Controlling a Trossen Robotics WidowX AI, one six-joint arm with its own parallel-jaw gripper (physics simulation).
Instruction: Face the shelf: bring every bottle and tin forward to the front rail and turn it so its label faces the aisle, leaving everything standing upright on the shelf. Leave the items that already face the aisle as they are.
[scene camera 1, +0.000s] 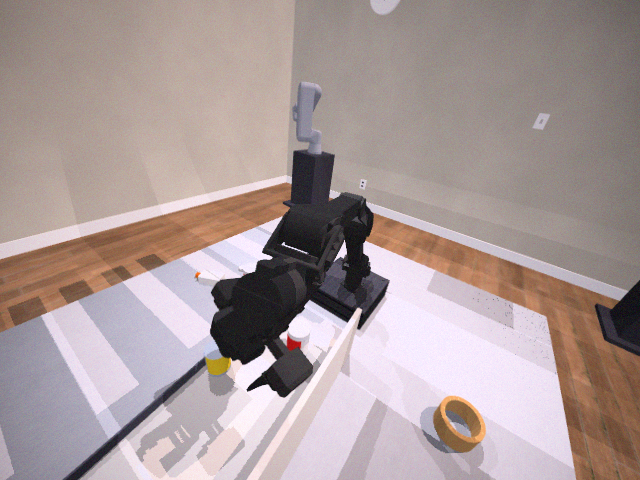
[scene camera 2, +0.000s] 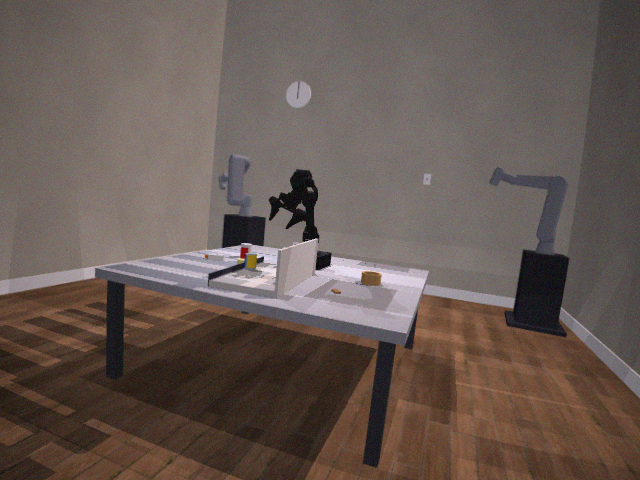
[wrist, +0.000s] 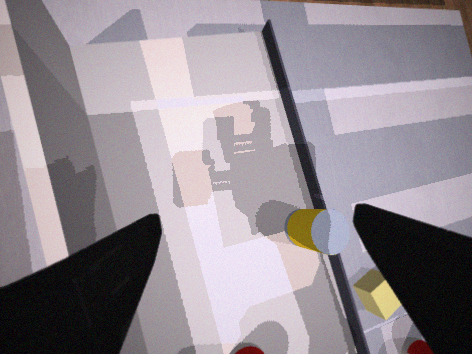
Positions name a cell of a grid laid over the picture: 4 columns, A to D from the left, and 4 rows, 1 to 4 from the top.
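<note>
My gripper (scene camera 1: B4) is open and holds nothing. The gripper also shows in scene camera 2 (scene camera 2: B2) and in the wrist view (wrist: C3). Also present: a white back panel (scene camera 1: B4), a shelf board (scene camera 1: B4) and a dark front rail (wrist: C1). The white back panel is visible in scene camera 2 (scene camera 2: B3) too. The shelf board appears again in scene camera 2 (scene camera 2: B3) and in the wrist view (wrist: B2).
</note>
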